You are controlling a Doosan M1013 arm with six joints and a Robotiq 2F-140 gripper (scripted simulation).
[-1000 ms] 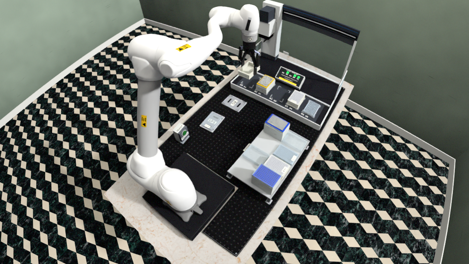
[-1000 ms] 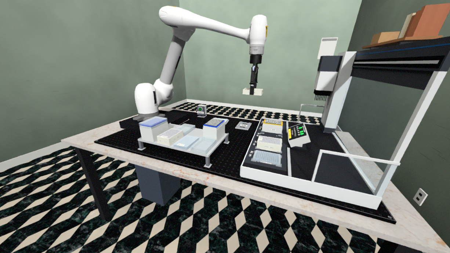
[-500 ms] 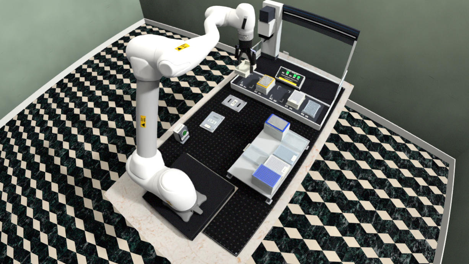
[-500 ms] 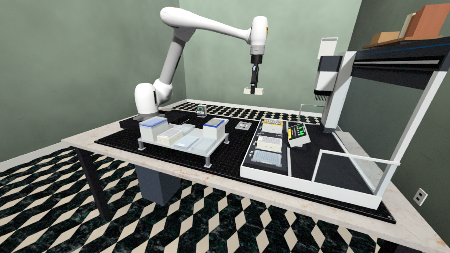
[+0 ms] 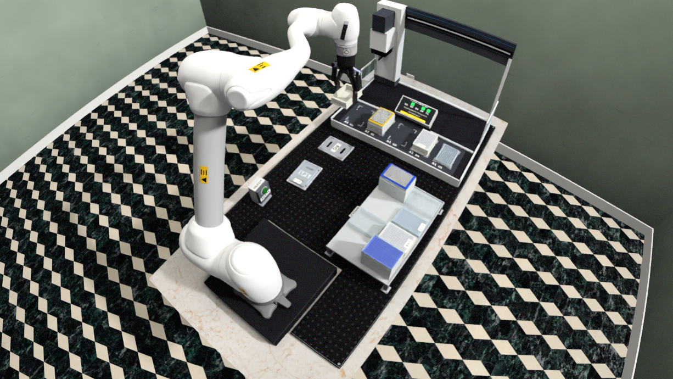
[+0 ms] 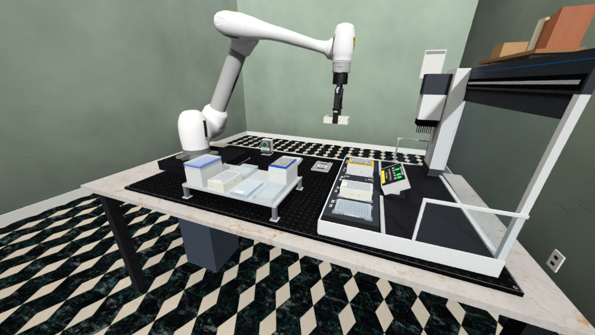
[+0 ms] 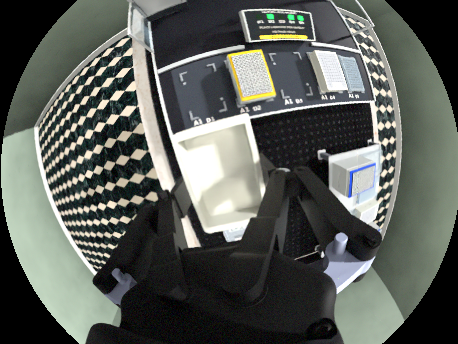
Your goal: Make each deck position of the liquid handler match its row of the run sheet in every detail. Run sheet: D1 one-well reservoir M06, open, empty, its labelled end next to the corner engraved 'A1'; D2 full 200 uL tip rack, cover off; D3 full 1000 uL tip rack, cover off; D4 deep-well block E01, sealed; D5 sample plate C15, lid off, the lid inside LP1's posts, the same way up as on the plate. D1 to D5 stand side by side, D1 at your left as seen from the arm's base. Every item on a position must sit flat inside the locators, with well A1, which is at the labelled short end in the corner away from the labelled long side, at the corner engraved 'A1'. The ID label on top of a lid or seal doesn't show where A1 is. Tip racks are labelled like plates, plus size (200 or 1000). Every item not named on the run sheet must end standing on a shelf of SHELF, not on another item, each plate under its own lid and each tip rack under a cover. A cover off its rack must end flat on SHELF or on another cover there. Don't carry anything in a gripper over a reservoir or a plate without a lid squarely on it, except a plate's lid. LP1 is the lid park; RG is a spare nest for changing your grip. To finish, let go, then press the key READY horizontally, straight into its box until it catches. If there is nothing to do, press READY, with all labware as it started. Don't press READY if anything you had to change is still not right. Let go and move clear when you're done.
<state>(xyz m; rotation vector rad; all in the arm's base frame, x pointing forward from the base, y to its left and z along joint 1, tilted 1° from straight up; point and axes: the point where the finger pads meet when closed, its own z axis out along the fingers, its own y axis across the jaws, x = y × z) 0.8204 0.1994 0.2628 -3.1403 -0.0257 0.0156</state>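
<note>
My gripper is now 150 mm short of the yellow-rimmed tip rack, 100 mm to the left of it and 220 mm above it. Also, from my hand: white one-well reservoir 20 mm below; clear lid 290 mm behind, 40 mm to the left, 300 mm below; grey RG nest 70 mm behind, 20 mm to the left, 310 mm below.
</note>
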